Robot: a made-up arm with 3 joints. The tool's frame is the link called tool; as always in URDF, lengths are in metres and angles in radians. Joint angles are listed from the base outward. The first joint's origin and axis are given. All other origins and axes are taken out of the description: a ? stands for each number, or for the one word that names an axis. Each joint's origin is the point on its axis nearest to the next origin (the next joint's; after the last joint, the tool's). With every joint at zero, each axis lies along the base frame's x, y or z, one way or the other. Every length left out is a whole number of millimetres.
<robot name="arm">
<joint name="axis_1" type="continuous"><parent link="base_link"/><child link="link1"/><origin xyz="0 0 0.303" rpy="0 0 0"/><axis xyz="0 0 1"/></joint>
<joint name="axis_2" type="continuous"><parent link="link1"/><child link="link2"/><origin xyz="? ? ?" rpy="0 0 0"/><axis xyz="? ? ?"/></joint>
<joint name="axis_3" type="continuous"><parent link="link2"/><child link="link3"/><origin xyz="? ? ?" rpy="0 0 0"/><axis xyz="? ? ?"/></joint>
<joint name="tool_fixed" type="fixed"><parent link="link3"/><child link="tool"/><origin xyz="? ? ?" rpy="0 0 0"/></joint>
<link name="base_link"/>
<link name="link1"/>
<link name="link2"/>
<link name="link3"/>
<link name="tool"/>
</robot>
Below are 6 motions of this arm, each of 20 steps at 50 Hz.
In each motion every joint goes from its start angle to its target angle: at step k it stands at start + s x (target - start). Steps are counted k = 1, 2, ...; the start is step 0. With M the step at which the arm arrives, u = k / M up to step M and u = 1 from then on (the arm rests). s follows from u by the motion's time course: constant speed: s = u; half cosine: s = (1 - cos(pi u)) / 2; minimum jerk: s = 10 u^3 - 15 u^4 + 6 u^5.
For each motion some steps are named. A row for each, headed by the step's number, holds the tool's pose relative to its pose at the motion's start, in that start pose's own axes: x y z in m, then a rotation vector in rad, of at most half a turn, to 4 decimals.
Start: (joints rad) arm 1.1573 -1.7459 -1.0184
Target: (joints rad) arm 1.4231 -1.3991 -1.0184
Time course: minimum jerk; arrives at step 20
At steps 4, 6, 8, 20:
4: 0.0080 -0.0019 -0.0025 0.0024 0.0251 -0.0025
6: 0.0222 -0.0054 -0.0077 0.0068 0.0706 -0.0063
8: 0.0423 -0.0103 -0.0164 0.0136 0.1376 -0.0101
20: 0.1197 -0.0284 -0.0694 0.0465 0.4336 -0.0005

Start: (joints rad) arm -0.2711 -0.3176 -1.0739
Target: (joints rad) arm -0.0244 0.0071 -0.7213
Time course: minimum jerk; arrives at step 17
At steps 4, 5, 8, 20:
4: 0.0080 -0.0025 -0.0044 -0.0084 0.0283 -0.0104
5: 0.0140 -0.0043 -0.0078 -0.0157 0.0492 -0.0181
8: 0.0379 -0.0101 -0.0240 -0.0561 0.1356 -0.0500
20: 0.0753 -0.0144 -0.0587 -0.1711 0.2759 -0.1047

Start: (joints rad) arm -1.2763 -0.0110 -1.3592
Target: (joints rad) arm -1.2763 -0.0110 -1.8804
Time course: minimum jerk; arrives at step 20
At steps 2, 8, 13, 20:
2: -0.0003 0.0008 0.0000 0.0000 0.0000 0.0045
8: -0.0132 0.0297 0.0000 0.0000 0.0000 0.1654
13: -0.0398 0.0671 0.0000 0.0000 0.0000 0.3986
20: -0.0571 0.0840 0.0000 0.0000 0.0000 0.5212

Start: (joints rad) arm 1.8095 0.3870 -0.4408
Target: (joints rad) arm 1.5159 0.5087 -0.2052
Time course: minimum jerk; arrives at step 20
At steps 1, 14, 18, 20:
1: 0.0001 0.0000 0.0000 -0.0001 0.0002 -0.0006
14: 0.0385 -0.0422 -0.0172 -0.0608 0.1329 -0.4195
18: 0.0430 -0.0512 -0.0206 -0.0740 0.1587 -0.4956
20: 0.0432 -0.0517 -0.0208 -0.0748 0.1602 -0.4998

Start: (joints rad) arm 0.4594 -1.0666 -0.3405
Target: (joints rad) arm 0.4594 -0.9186 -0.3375
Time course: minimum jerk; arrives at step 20
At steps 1, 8, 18, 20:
1: 0.0000 0.0000 0.0000 -0.0002 0.0001 0.0000
8: 0.0045 0.0123 -0.0046 -0.0443 0.0157 -0.0010
18: 0.0137 0.0375 -0.0162 -0.1384 0.0488 -0.0030
20: 0.0138 0.0379 -0.0164 -0.1396 0.0492 -0.0030

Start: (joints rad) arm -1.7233 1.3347 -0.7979
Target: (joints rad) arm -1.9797 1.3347 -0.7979
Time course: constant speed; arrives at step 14
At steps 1, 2, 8, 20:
1: 0.0030 -0.0031 0.0001 0.0127 0.0124 -0.0043
2: 0.0061 -0.0062 0.0002 0.0255 0.0249 -0.0086
8: 0.0239 -0.0250 -0.0012 0.1020 0.0995 -0.0343
20: 0.0411 -0.0440 -0.0054 0.1785 0.1741 -0.0600

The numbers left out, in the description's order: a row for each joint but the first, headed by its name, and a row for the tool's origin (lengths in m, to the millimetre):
axis_2: xyz -0.092 -0.073 0, axis -1 0 0
axis_3: xyz 0 -0.033 0.283, axis 0 0 -1
tool: xyz 0.186 0.065 0

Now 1 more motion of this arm.
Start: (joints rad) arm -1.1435 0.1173 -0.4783
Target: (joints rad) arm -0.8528 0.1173 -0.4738
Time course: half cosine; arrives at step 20
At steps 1, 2, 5, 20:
1: -0.0001 0.0001 0.0000 -0.0001 -0.0002 0.0017
2: -0.0003 0.0005 0.0000 -0.0004 -0.0007 0.0070
5: -0.0018 0.0028 0.0002 -0.0023 -0.0044 0.0416
20: -0.0145 0.0176 0.0011 -0.0156 -0.0302 0.2842

